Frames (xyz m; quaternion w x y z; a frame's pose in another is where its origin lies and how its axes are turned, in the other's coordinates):
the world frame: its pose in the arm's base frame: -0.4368 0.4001 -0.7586 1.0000 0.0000 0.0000 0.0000
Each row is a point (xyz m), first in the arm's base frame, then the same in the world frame.
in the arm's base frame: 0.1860 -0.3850 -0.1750
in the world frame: 0.6228 -0.7851 0.5836
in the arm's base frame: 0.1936 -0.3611 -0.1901
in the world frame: 0.6304 -0.7612 0.5685
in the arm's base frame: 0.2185 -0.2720 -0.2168
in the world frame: 0.6553 -0.6721 0.5418
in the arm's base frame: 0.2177 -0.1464 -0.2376
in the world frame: 0.6545 -0.5465 0.5210
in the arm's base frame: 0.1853 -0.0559 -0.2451
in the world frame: 0.6221 -0.4560 0.5135
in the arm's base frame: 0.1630 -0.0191 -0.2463
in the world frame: 0.5998 -0.4192 0.5123
